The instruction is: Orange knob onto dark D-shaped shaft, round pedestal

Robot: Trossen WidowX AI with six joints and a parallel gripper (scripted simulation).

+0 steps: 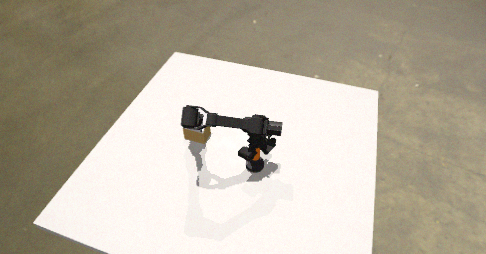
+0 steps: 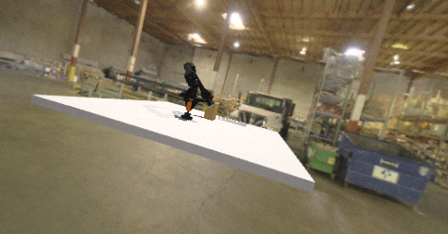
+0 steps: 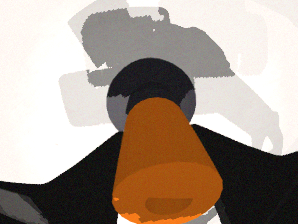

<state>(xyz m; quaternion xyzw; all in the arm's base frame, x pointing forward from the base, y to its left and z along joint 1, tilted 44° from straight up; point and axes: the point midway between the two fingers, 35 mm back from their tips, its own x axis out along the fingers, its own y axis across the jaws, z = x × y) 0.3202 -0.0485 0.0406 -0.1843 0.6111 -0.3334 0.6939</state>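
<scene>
Now: the orange knob 2 cm above my gripper tip. From my gripper tip the other things lie so: round pedestal: 4 cm below.
</scene>
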